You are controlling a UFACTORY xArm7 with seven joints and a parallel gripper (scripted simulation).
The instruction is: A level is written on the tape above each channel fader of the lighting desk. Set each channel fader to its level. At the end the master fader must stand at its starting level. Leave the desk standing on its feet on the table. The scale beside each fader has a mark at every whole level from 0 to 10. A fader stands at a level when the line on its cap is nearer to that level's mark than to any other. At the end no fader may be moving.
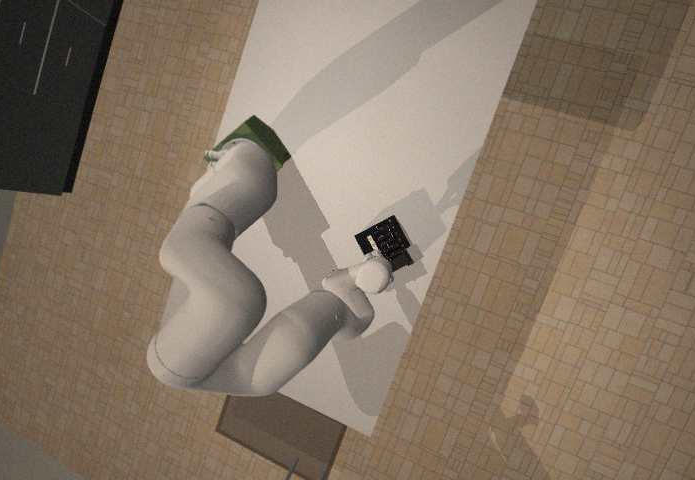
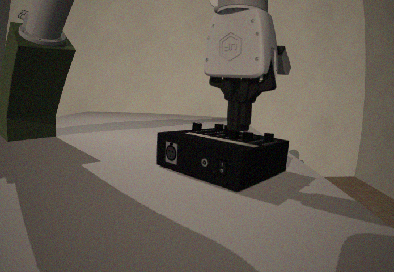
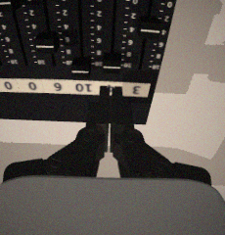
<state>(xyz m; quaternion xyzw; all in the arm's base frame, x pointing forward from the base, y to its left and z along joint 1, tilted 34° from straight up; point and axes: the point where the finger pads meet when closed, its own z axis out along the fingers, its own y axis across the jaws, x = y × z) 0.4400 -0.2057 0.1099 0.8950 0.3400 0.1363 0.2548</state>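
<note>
Now: the master fader cap 40 mm behind my hand, 110 mm to the left of it and 30 mm below it.
</note>
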